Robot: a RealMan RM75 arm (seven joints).
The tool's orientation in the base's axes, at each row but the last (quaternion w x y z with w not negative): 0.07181 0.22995 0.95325 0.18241; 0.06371 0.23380 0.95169 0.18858; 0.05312 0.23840 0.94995 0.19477; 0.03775 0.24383 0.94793 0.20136; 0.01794 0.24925 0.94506 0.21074
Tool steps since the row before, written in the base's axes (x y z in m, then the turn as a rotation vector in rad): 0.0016 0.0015 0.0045 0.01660 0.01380 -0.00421; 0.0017 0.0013 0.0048 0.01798 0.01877 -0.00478; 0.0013 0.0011 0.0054 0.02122 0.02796 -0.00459; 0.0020 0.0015 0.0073 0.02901 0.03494 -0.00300; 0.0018 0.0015 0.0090 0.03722 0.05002 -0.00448
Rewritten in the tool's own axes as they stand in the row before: -0.0010 0.0036 -0.0033 -0.00804 0.01666 0.01190; -0.0010 0.0036 -0.0036 -0.00691 0.02109 0.01435; -0.0007 0.0036 -0.0043 -0.00541 0.03002 0.01797; -0.0008 0.0050 -0.0058 -0.00887 0.03972 0.02037; -0.0002 0.0057 -0.0074 -0.00895 0.05479 0.02873
